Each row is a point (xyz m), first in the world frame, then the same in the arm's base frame.
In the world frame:
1: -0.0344 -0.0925 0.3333
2: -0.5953 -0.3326 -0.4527
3: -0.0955 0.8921 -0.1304
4: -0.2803 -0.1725 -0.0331
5: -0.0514 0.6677 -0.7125
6: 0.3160 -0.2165 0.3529
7: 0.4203 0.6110 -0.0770
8: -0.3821 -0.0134 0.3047
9: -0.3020 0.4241 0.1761
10: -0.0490 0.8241 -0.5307
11: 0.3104 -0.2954 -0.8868
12: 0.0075 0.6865 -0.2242
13: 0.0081 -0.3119 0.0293
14: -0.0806 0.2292 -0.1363
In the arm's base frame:
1: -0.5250 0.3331 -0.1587
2: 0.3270 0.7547 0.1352
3: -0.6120 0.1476 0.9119
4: -0.1454 0.5096 0.0019
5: -0.0034 0.0224 0.9829
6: -0.5148 0.0171 -0.3551
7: -0.5687 -0.2974 0.5272
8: -0.5054 0.6516 0.0031
9: -0.6214 0.4810 0.4176
10: -0.2382 0.0326 1.0306
11: 0.5919 -0.2145 0.1593
12: -0.4388 0.0607 0.7566
13: -0.1580 0.2646 -0.2133
14: -0.2771 0.2339 0.3461

